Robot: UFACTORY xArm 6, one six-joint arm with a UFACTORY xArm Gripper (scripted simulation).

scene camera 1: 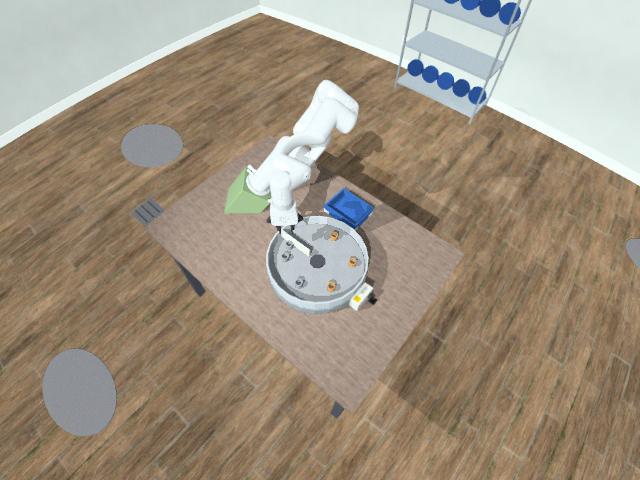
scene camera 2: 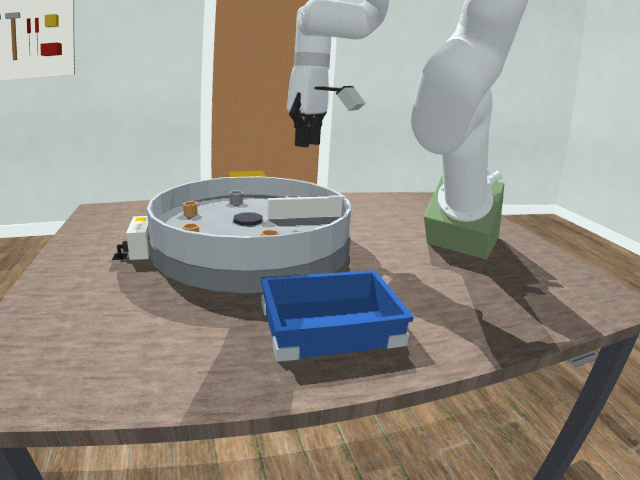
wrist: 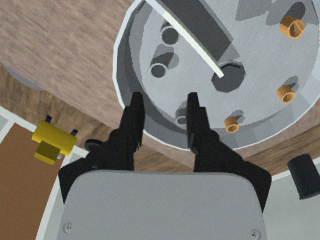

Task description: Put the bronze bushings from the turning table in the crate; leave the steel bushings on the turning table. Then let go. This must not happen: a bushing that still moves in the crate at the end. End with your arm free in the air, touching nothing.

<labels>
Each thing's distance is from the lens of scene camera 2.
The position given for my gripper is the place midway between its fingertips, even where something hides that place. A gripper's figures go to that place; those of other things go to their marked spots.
my gripper (scene camera 2: 307, 145): 0.90 m
blue crate (scene camera 2: 315, 298): 0.67 m
</labels>
